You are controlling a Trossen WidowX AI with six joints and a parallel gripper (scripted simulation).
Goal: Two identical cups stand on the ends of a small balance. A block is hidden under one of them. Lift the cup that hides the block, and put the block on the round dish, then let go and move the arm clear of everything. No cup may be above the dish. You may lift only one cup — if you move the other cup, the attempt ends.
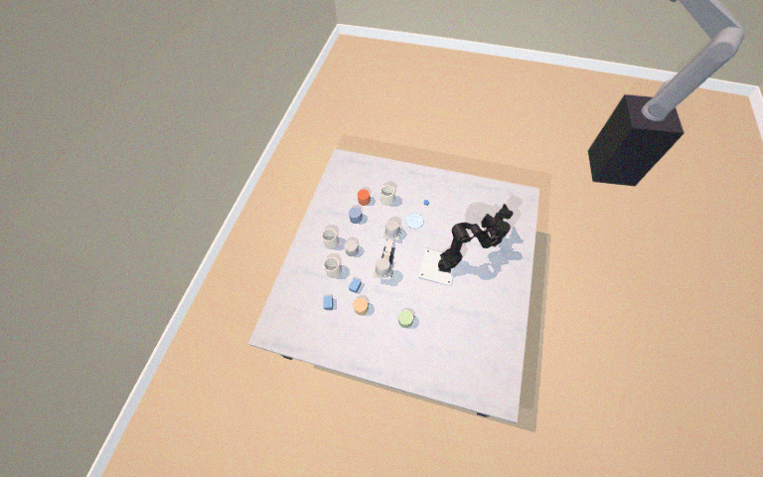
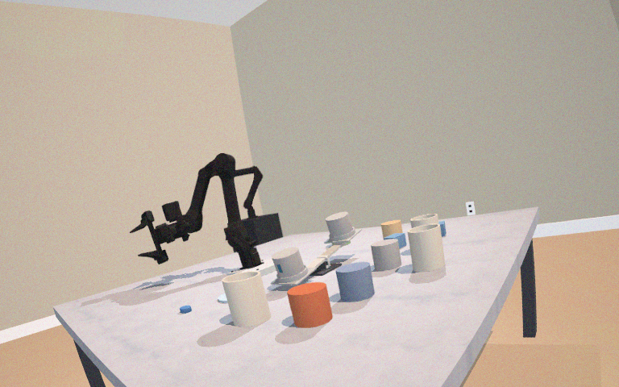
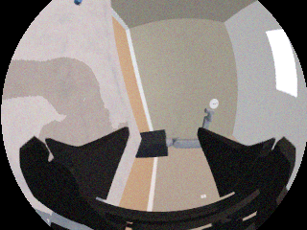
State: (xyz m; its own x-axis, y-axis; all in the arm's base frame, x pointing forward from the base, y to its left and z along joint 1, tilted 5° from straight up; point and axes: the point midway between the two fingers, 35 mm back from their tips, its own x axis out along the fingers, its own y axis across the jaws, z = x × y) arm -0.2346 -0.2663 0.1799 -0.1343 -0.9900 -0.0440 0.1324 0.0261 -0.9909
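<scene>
Right now the teal block is 56 cm ahead of my gripper tip, 14 cm to the left of it and 13 cm below it. From my gripper tip the other things lie so: small balance 56 cm ahead, 27 cm to the left, 13 cm below; pale blue round dish 44 cm ahead, 17 cm below, 4 cm to the left; small blue disc 39 cm ahead, 16 cm below, 10 cm to the right.
</scene>
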